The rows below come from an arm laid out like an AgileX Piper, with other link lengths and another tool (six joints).
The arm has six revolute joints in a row. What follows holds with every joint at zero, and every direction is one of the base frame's.
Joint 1 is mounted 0.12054 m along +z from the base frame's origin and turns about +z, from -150 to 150 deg.
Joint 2 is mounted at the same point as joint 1 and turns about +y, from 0 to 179.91 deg.
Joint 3 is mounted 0.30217 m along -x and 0.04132 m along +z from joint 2 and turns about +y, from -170 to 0 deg.
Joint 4 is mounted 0.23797 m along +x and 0.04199 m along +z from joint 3 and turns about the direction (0.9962, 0, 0.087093), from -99.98 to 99.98 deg.
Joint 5 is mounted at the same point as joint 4 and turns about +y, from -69.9 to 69.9 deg.
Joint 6 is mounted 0.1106 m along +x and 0.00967 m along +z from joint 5 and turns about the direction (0.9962, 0, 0.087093), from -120 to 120 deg.
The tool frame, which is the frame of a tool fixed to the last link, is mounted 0.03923 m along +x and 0.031 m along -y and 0.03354 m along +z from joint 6; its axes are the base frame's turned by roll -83, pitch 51.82 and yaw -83.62 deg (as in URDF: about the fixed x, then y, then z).
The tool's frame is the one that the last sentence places.
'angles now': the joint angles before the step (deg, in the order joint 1, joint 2, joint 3, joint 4, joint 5, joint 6). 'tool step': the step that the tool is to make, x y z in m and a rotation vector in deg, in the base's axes. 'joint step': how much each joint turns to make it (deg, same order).
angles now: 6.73, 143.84, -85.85, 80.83, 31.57, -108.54
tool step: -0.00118, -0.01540, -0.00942, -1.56, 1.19, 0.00
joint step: -1.70, 0.70, 0.00, -3.29, -0.01, 1.26
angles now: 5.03, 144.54, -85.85, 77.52, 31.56, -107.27
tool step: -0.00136, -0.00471, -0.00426, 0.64, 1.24, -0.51
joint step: -0.66, 0.41, 0.00, -0.66, 0.84, 1.14
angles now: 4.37, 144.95, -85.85, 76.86, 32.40, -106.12
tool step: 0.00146, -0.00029, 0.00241, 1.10, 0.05, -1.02
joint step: -0.07, -0.13, -0.01, 1.37, 0.35, 0.05
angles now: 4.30, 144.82, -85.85, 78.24, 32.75, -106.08
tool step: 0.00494, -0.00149, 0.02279, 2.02, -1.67, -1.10
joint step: -0.41, -2.41, 0.33, 1.61, 1.13, 0.11
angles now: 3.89, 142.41, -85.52, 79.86, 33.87, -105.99
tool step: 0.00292, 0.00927, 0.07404, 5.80, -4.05, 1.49
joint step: -0.27, -7.82, 0.17, -0.58, 5.78, 3.69
